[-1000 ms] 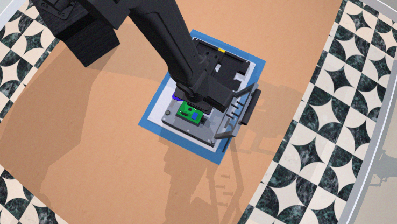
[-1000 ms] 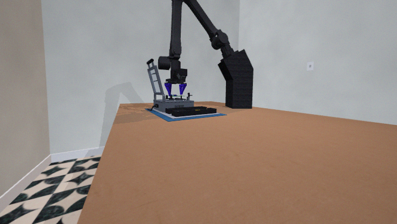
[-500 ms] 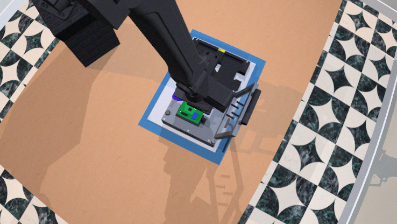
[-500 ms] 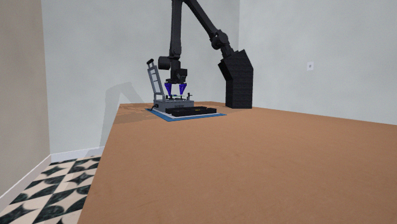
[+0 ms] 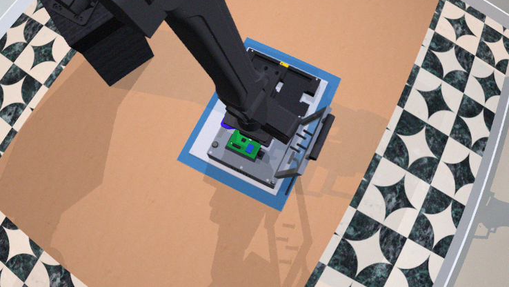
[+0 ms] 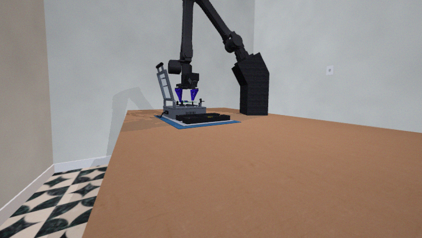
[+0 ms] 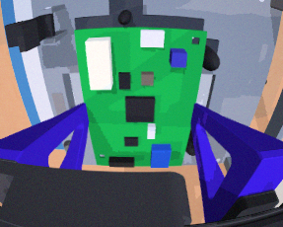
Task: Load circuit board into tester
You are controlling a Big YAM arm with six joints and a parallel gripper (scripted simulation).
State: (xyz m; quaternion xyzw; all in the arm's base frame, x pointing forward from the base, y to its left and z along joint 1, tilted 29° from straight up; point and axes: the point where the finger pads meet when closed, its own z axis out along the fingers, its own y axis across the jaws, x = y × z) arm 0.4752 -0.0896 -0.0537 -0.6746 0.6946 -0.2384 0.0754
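Right now my hand is right at the green circuit board. Round my hand: black plate 10 mm ahead, 10 mm to the left, 20 mm below; then tester 30 mm ahead, 40 mm to the left, 20 mm above; then dark latch hook 60 mm behind, 60 mm to the left.
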